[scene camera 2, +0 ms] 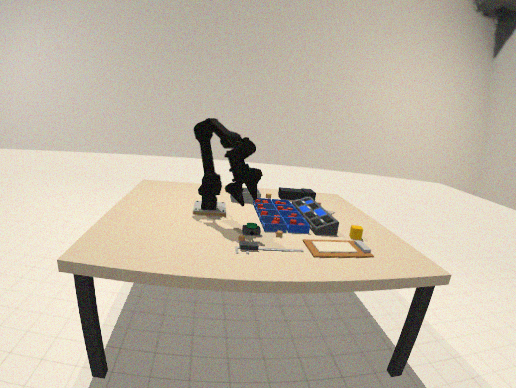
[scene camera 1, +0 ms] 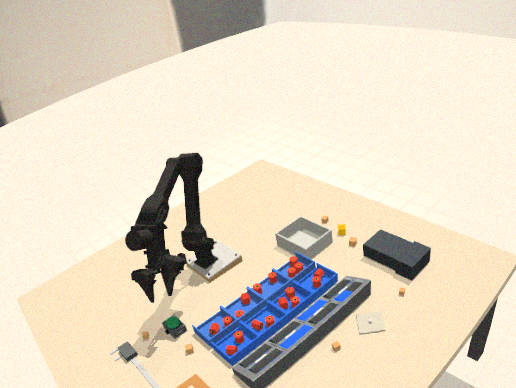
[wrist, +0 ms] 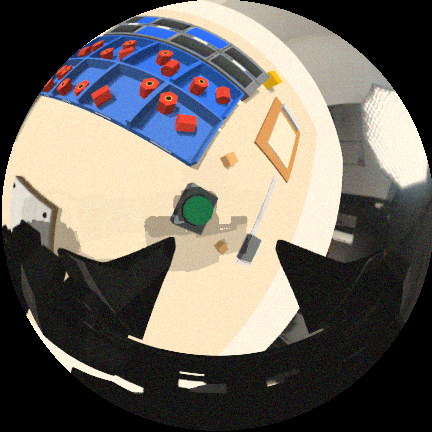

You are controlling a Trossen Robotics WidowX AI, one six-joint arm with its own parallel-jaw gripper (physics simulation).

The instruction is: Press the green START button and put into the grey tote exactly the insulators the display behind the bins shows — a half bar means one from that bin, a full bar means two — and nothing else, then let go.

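Places are measured from the arm's base along level axes (x left, y back, z up), in millimetres.
Pixels of known places: gripper, between the fingertips: (scene camera 2: 249,203) (scene camera 1: 161,299) (wrist: 226,244); arm's base, origin of its link: (scene camera 2: 208,207) (scene camera 1: 206,260).
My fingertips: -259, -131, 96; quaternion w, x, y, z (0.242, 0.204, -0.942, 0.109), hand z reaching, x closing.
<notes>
For each thing: its top centre in the pictures, then the offset to it from my fingertips, as dx, dy, dz. "spot": a spot on its surface instead.
- green START button, centre of its top: (wrist: 200,210) (scene camera 1: 171,320) (scene camera 2: 252,223) -4, -18, -77
- dark display, a spot on its surface: (scene camera 1: 252,378) spot: -8, -369, -61
- grey tote, centre of its top: (scene camera 1: 303,231) (scene camera 2: 245,190) +535, -83, -64
- black box, centre of its top: (scene camera 1: 396,246) (scene camera 2: 297,189) +623, -400, -62
- grey plug-like tool, centre of its top: (wrist: 267,222) (scene camera 1: 133,365) (scene camera 2: 270,246) -183, -51, -98
- pale square plate, centre of its top: (scene camera 1: 370,321) +346, -478, -112
- orange frame, centre of its top: (wrist: 287,134) (scene camera 2: 338,244) -166, -313, -100
My gripper (scene camera 1: 161,298) (scene camera 2: 249,202) (wrist: 226,244) is open and empty, raised above the table near the green START button (scene camera 1: 173,322) (scene camera 2: 251,226) (wrist: 197,210), not touching it. Red insulators (scene camera 1: 245,298) (wrist: 167,102) lie and stand in the blue bins (scene camera 1: 232,357) (scene camera 2: 274,227) (wrist: 175,141). Behind the bins, the dark display (scene camera 1: 252,378) (scene camera 2: 325,230) shows blue in three windows; the others look dark. Exact bar lengths are hard to read. The grey tote (scene camera 1: 290,246) is beyond the bins' far end, with no insulator visible inside. In scene camera 2 the gripper partly hides it.
A black box (scene camera 1: 395,252) (scene camera 2: 296,193) stands at the far side. A grey plug-like tool (scene camera 1: 127,351) (wrist: 248,248) lies near the button. Small orange cubes (scene camera 1: 189,348) (wrist: 229,159), a pale square plate (scene camera 1: 370,323), an orange frame (scene camera 2: 340,256) and yellow blocks (scene camera 1: 341,229) (scene camera 2: 356,232) lie around.
</notes>
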